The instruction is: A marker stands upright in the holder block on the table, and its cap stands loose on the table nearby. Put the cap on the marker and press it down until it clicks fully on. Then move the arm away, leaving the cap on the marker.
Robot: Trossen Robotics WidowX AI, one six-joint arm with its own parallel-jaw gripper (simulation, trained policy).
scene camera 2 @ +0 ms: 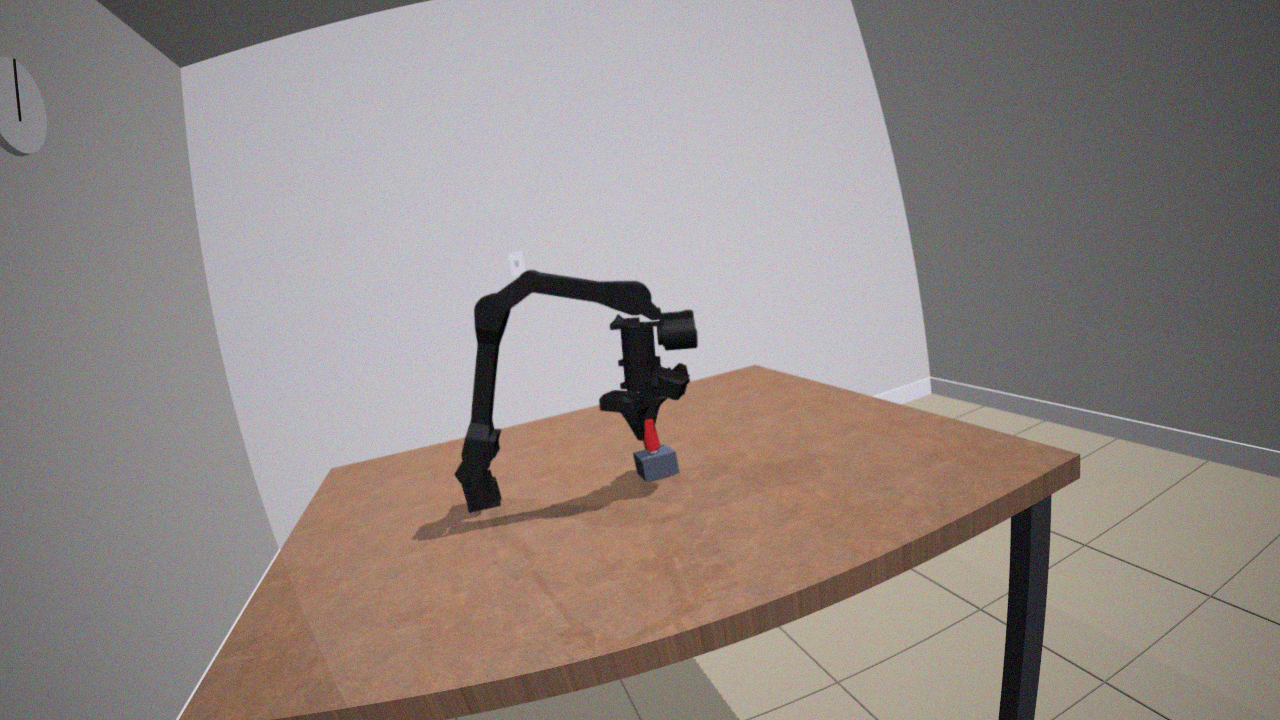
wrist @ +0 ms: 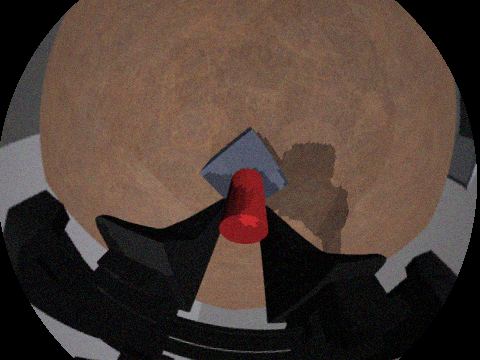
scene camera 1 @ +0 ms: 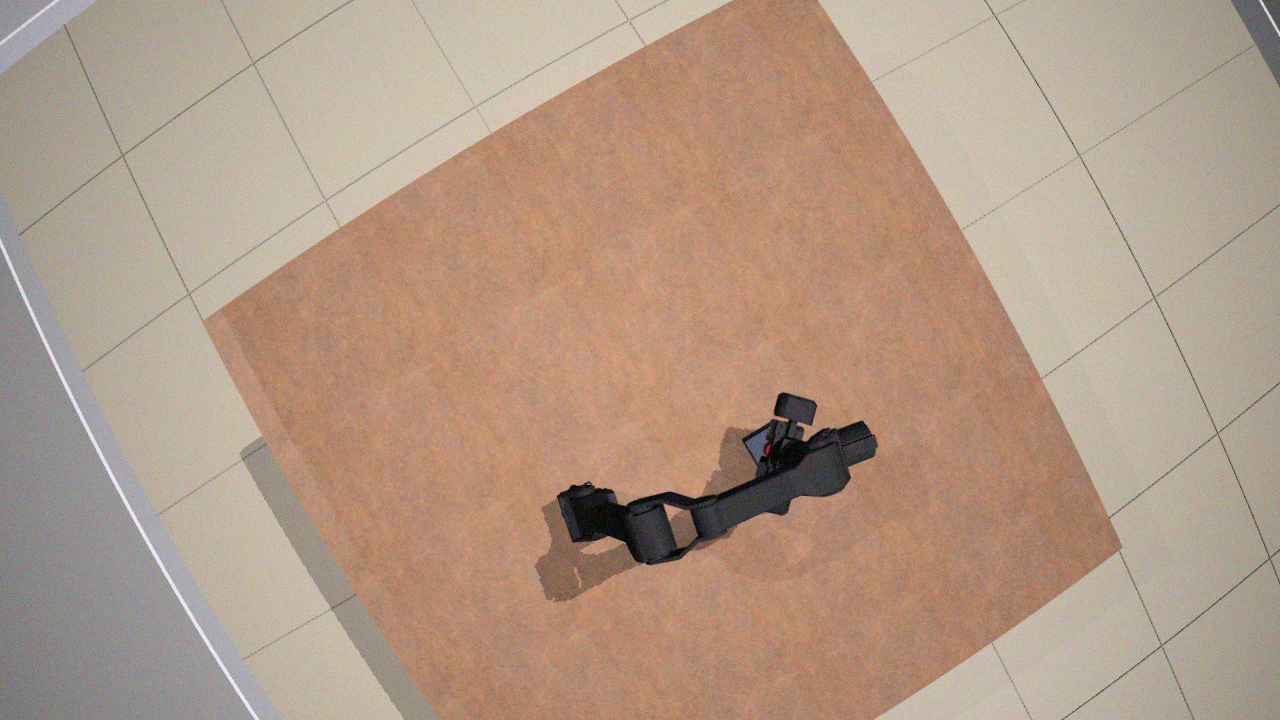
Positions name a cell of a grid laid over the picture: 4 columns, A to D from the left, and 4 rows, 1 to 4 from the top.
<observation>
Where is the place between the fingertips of my gripper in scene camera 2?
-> C3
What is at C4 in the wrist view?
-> My gripper.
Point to a red cap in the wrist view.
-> C3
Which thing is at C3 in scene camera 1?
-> My gripper.
</observation>
